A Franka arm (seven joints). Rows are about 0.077 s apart.
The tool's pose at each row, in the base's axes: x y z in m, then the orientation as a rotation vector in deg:
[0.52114 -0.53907 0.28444 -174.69 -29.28 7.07]
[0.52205 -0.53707 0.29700 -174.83 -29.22 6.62]
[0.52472 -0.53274 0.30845 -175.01 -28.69 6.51]
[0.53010 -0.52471 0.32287 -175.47 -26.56 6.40]
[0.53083 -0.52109 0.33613 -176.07 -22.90 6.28]
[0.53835 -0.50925 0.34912 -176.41 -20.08 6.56]
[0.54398 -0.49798 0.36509 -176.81 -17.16 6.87]
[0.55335 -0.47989 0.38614 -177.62 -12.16 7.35]
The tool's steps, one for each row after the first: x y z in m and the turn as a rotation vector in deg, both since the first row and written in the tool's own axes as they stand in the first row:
[0.00062 -0.00235 -0.01252 -0.16 0.27 0.05]
[0.00375 -0.00626 -0.02400 -0.24 0.34 0.41]
[0.01043 -0.01297 -0.03855 -0.32 0.44 1.81]
[0.01136 -0.01695 -0.05170 -0.33 0.57 4.20]
[0.02140 -0.02648 -0.06488 -0.23 0.44 6.04]
[0.02927 -0.03627 -0.08089 -0.23 0.29 7.94]
[0.04253 -0.05158 -0.10204 -0.47 0.01 11.21]

